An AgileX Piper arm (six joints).
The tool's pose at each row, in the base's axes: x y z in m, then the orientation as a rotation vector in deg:
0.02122, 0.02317, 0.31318, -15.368, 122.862, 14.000
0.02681, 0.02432, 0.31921, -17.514, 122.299, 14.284
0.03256, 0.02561, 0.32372, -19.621, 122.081, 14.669
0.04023, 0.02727, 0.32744, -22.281, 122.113, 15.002
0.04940, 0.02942, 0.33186, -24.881, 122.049, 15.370
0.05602, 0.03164, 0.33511, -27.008, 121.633, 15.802
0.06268, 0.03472, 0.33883, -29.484, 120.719, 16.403
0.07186, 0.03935, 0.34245, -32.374, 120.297, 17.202
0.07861, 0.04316, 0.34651, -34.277, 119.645, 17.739
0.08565, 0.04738, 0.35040, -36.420, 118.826, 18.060
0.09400, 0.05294, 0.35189, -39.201, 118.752, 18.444
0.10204, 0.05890, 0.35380, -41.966, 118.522, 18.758
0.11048, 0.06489, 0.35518, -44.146, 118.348, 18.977
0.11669, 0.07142, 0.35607, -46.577, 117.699, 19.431
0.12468, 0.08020, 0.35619, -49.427, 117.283, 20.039
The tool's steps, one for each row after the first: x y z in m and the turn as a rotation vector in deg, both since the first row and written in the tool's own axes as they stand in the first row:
-0.00818, -0.00005, 0.00143, -1.042, -0.211, -1.486
-0.01519, -0.00012, 0.00385, -2.142, -0.068, -2.847
-0.02263, -0.00043, 0.00833, -3.418, 0.447, -4.567
-0.03151, -0.00065, 0.01374, -4.698, 0.891, -6.239
-0.03804, -0.00017, 0.01779, -5.849, 0.922, -7.616
-0.04507, 0.00116, 0.02186, -7.275, 0.572, -9.257
-0.05353, 0.00325, 0.02840, -8.996, 0.831, -11.009
-0.06096, 0.00527, 0.03256, -10.154, 0.664, -12.227
-0.06845, 0.00760, 0.03715, -11.262, 0.420, -13.727
-0.07478, 0.01066, 0.04445, -12.636, 1.093, -15.481
-0.08133, 0.01422, 0.05140, -13.961, 1.648, -17.272
-0.08766, 0.01766, 0.05896, -14.984, 2.120, -18.686
-0.09242, 0.02221, 0.06517, -16.304, 2.241, -20.273
-0.09773, 0.02835, 0.07383, -17.885, 2.753, -22.019

